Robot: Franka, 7 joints.
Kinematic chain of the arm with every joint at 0, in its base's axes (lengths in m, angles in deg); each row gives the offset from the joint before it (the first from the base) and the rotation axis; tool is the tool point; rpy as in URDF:
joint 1: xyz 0 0 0.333 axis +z
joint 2: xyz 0 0 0 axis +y
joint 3: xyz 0 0 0.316 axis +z
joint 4: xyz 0.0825 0 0 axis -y
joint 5: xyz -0.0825 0 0.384 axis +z
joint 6: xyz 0 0 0 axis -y
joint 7: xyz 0.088 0 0 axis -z
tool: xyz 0 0 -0.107 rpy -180 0 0
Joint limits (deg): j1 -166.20..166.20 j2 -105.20..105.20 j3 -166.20..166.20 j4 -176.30..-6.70 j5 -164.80..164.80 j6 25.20..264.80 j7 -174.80..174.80
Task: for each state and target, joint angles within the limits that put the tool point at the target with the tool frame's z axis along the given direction. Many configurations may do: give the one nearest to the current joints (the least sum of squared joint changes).
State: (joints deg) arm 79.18 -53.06 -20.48 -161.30 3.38 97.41 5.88
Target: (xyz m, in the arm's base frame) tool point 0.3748 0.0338 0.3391 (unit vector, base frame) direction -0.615 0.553 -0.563
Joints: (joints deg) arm 77.24 -41.01 -77.17 -141.67 5.59 95.47 5.88
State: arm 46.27 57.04 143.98 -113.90 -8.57 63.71 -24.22
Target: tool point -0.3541 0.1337 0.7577 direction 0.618 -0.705 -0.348
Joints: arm 90.34 65.94 126.53 -86.51 24.34 56.12 -24.22
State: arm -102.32 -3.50 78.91 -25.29 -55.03 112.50 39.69
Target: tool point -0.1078 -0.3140 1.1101 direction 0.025 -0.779 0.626
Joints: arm -116.62 24.26 85.02 -6.89 -48.36 153.46 39.69
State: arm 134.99 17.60 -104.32 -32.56 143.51 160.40 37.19
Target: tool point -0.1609 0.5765 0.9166 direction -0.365 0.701 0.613
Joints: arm 136.06 43.93 -91.91 -29.43 154.47 163.47 37.19
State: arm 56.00 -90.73 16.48 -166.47 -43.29 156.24 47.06
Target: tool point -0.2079 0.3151 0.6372 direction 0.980 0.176 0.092
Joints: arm 35.93 -85.41 54.34 -130.02 -24.53 111.96 47.06
